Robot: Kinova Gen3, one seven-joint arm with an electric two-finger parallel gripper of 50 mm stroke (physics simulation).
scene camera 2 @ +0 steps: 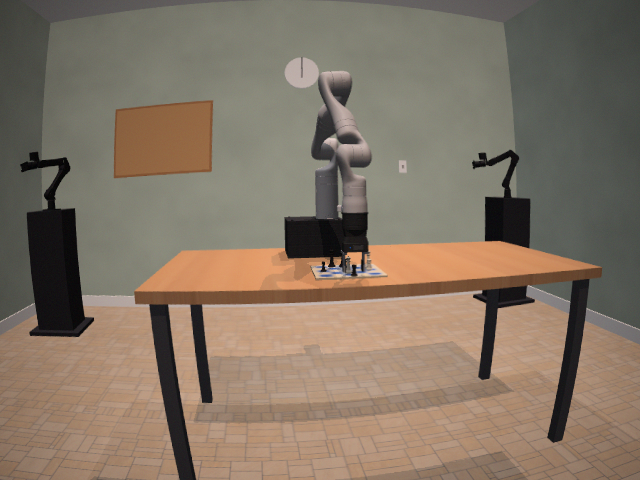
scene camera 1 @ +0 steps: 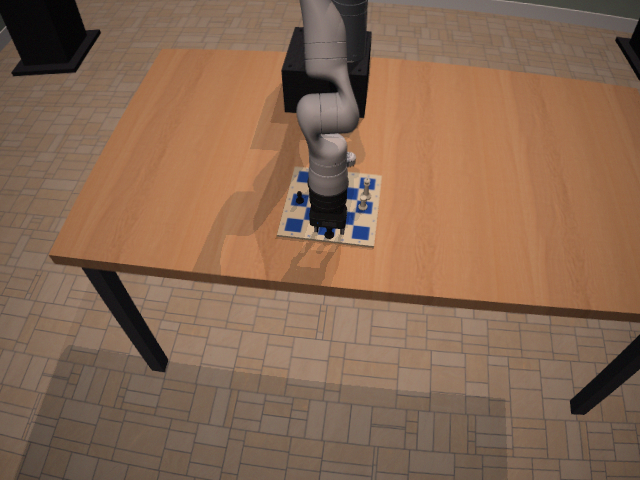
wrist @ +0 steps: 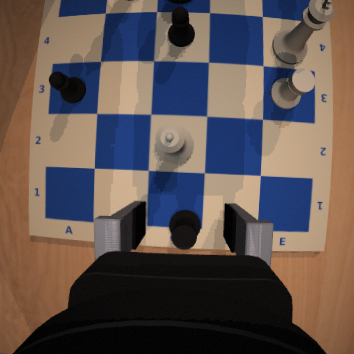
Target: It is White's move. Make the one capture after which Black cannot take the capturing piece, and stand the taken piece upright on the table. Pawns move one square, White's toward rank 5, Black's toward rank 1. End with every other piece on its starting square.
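Frame: origin at the arm's base, x ahead, y left, z up, level; centimetres.
Where they show: gripper, fingertip midpoint: (scene camera 2: 353, 271) (scene camera 1: 329, 229) (wrist: 184, 218); arm's base, link origin: (scene camera 2: 327, 218) (scene camera 1: 348, 53).
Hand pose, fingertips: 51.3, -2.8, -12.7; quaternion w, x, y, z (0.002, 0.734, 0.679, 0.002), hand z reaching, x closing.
Observation:
Each offset is from my fingertips to the centre of the thing, as dx, dy, dz. "spot": to the spot under its first point. Level surfaces: height alone.
The gripper (scene camera 1: 329, 230) (scene camera 2: 353, 262) (wrist: 184, 220) is open, pointing down, with its fingers on either side of a dark, flat-topped piece @(+0.6, +0.0, +0.5) (scene camera 1: 329, 234) (wrist: 184, 232) on C1. Gaps show between that piece and both fingers. A white piece with a small ball on top @(spot: -4.6, -0.3, +3.8) (wrist: 172, 142) stands on C2; the gripper hides it in scene camera 1. A white rook-like piece @(-8.0, +7.4, +0.5) (scene camera 1: 363, 202) (wrist: 286, 94) stands on E3 and the white king @(-11.4, +8.1, +2.0) (scene camera 1: 367, 187) (wrist: 291, 46) on E4. Black pawns stand on A3 @(-9.3, -7.4, +0.5) (scene camera 1: 299, 197) (wrist: 74, 91) and C4 @(-12.6, +0.5, +0.5) (wrist: 181, 33).
The blue and cream board (scene camera 1: 377, 211) (wrist: 37, 215) lies on the wooden table @(dz -1.7) (scene camera 1: 465, 180) (scene camera 2: 206, 273). In the wrist view, the row 5 black pieces are nearly cut off at the top. The black robot base (scene camera 1: 294, 93) (scene camera 2: 305, 237) stands behind the board.

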